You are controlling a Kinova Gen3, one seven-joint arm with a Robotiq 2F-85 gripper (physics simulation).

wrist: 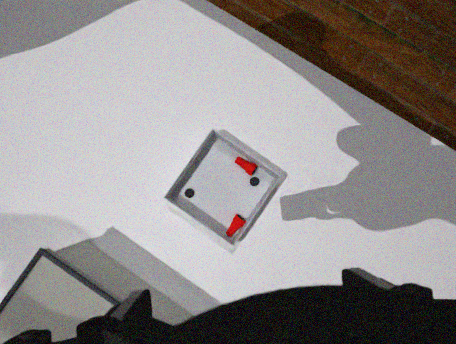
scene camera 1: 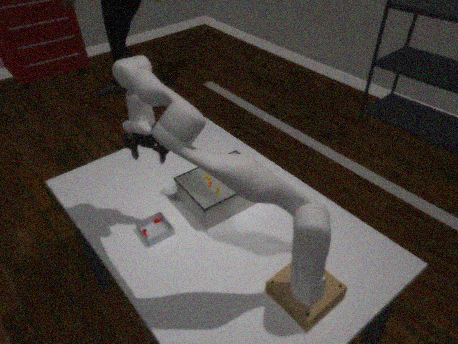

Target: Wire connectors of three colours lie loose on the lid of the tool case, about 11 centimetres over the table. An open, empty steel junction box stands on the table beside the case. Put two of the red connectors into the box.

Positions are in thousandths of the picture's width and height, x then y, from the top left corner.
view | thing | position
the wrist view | my gripper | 545,876
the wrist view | steel junction box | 466,548
